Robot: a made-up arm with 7 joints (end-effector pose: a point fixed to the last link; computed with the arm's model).
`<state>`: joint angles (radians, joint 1 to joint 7).
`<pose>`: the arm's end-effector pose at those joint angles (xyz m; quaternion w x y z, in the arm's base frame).
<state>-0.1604 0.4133 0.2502 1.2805 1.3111 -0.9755 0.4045</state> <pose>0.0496 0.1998 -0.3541 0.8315 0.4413 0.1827 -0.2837</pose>
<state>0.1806 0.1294 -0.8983 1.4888 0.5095 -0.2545 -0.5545</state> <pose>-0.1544 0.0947 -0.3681 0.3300 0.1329 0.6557 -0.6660</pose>
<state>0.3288 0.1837 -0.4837 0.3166 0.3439 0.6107 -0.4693</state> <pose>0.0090 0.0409 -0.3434 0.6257 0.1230 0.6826 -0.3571</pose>
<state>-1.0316 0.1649 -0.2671 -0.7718 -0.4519 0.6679 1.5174</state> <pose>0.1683 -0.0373 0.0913 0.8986 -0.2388 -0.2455 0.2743</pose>
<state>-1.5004 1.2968 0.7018 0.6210 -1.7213 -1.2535 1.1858</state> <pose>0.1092 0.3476 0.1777 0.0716 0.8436 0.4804 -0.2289</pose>
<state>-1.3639 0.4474 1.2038 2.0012 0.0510 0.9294 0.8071</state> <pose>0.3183 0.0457 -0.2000 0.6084 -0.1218 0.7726 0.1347</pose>
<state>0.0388 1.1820 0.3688 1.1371 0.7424 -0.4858 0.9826</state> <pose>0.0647 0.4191 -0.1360 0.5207 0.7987 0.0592 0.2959</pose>
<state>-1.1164 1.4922 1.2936 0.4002 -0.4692 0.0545 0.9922</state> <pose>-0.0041 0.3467 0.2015 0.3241 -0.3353 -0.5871 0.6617</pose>
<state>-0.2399 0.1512 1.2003 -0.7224 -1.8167 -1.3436 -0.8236</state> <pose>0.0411 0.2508 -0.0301 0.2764 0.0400 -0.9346 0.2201</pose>
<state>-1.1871 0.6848 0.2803 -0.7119 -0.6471 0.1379 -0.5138</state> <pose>0.1387 0.0733 0.1675 0.6314 0.2190 -0.6427 -0.3746</pose>
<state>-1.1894 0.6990 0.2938 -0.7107 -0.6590 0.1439 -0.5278</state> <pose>0.1370 0.0755 0.1690 0.6295 0.2262 -0.6409 -0.3765</pose>
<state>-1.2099 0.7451 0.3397 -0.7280 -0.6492 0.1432 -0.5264</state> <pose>0.1236 0.0808 0.1745 0.6162 0.2553 -0.6582 -0.3491</pose>
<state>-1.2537 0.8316 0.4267 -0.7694 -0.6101 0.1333 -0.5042</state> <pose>0.0941 0.0877 0.1820 0.5816 0.3095 -0.6977 -0.2814</pose>
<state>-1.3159 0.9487 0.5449 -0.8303 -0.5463 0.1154 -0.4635</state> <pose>0.0514 0.0915 0.1843 0.5162 0.3751 -0.7490 -0.1784</pose>
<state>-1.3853 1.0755 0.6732 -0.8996 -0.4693 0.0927 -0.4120</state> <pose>0.0061 0.0889 0.1760 0.4213 0.4322 -0.7951 -0.0597</pose>
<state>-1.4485 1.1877 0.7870 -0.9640 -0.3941 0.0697 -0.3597</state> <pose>-0.0296 0.0814 0.1593 0.3162 0.4677 -0.8240 0.0479</pose>
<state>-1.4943 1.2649 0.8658 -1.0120 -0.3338 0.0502 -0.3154</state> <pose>-0.0503 0.0735 0.1429 0.2297 0.4818 -0.8365 0.1239</pose>
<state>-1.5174 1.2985 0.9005 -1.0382 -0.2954 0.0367 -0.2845</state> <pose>-0.0583 0.0689 0.1335 0.1817 0.4823 -0.8415 0.1620</pose>
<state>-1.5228 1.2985 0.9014 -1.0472 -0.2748 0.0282 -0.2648</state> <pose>-0.0589 0.0676 0.1312 0.1675 0.4766 -0.8455 0.1730</pose>
